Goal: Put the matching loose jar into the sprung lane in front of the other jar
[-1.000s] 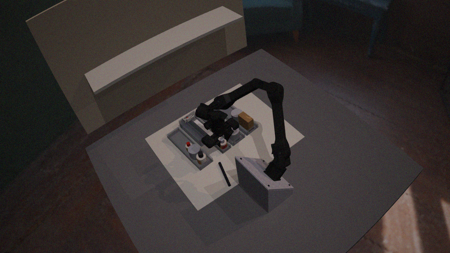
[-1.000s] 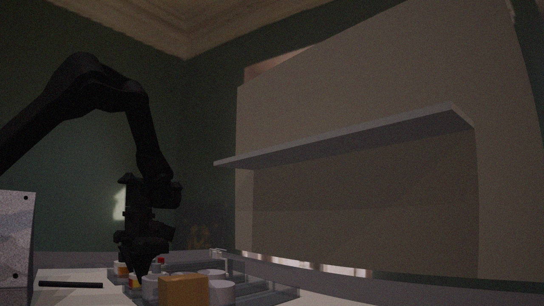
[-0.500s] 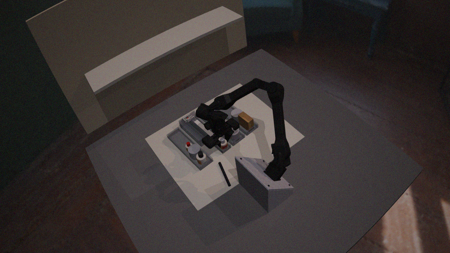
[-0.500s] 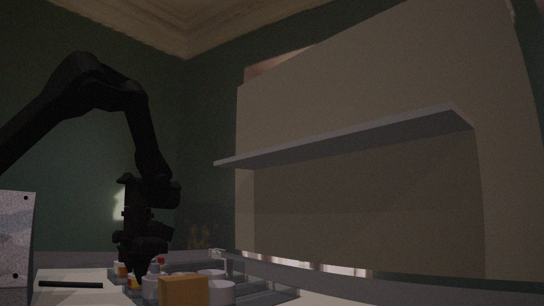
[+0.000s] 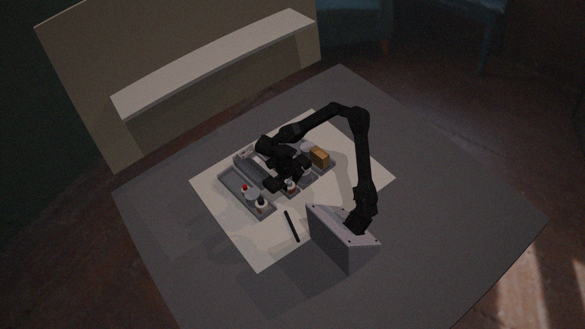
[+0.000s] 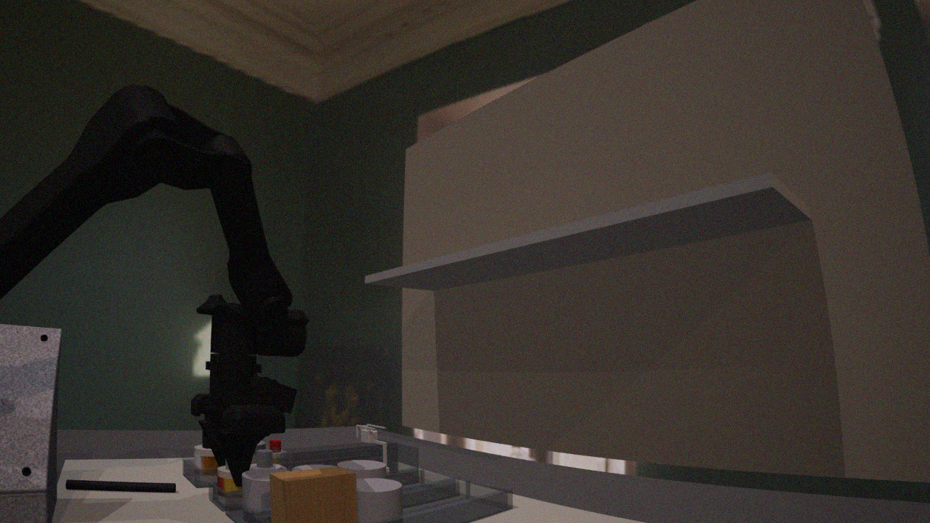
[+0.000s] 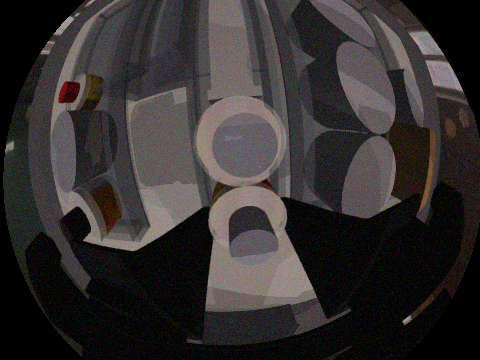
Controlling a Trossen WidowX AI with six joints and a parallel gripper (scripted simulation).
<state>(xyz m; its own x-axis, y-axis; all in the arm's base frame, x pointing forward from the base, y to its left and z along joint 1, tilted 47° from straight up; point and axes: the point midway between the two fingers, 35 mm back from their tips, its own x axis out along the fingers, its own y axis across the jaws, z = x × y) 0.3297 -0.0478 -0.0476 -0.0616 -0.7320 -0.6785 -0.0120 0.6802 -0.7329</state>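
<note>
The black bar lies 120 mm behind my gripper tip, 100 mm to the left of it and 20 mm below it. The rest, counted from my gripper tip: orange box: 20 mm ahead, 170 mm to the right, 10 mm above.
</note>
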